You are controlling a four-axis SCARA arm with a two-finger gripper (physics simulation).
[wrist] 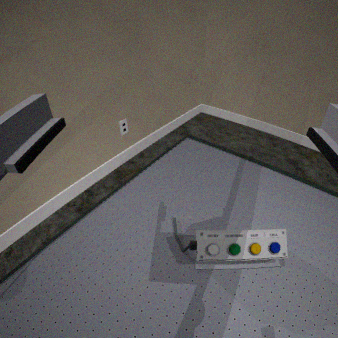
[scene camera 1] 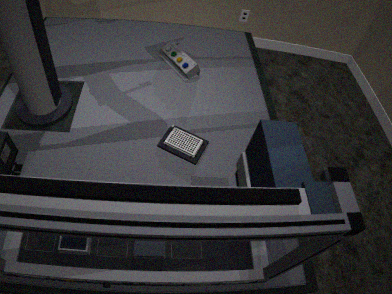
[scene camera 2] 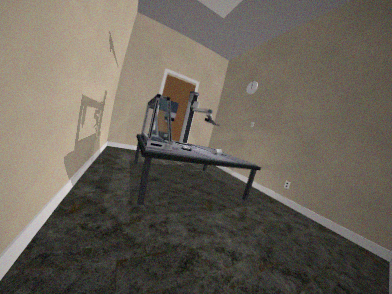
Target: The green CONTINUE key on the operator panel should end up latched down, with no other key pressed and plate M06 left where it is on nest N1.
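Frame: origin at the arm's base, x ahead, y left, z up, level; metres.
Where they show: gripper, fingertip midpoint: (wrist: 186,107) (scene camera 2: 217,124); arm's base, origin of the base link: (scene camera 1: 45,105).
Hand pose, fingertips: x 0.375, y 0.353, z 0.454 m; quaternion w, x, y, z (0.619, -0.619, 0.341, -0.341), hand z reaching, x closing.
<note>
Each offset is from my fingertips to the top centre of the thing. "*": to the spot under its first point.
The operator panel {dx +0.213, dy -0.048, dz -0.358 m} (scene camera 1: 193,70) (wrist: 245,256) is a pale box on the table, with a white key {dx +0.153, dy +0.002, dz -0.367 m} (scene camera 1: 168,48) (wrist: 213,249), the green CONTINUE key {dx +0.181, dy -0.039, dz -0.367 m} (scene camera 1: 174,53) (wrist: 234,249), a yellow key {dx +0.209, dy -0.081, dz -0.367 m} (scene camera 1: 179,59) (wrist: 256,248) and a blue key {dx +0.237, dy -0.122, dz -0.367 m} (scene camera 1: 185,65) (wrist: 275,247) in a row. Whether any key is down cannot be told. A white plate with many wells {dx +0.228, dy -0.533, dz -0.415 m} (scene camera 1: 185,141) sits on a dark nest {* dx +0.263, dy -0.600, dz -0.426 m} (scene camera 1: 195,158); their labels are unreadable. My gripper (wrist: 186,107) is open and empty, its fingers at the wrist view's left and right edges. It is raised above the table, apart from the panel.
The arm's column (scene camera 1: 30,60) (scene camera 2: 189,120) stands on the table. A framed enclosure (scene camera 1: 150,230) (scene camera 2: 146,120) and a blue box-shaped unit {* dx +0.360, dy -0.892, dz +0.046 m} (scene camera 1: 285,150) stand at the other end. A dark cable {* dx +0.155, dy +0.096, dz -0.434 m} (wrist: 178,240) leaves the panel's left end. The table edge (wrist: 260,162) lies beyond the panel.
</note>
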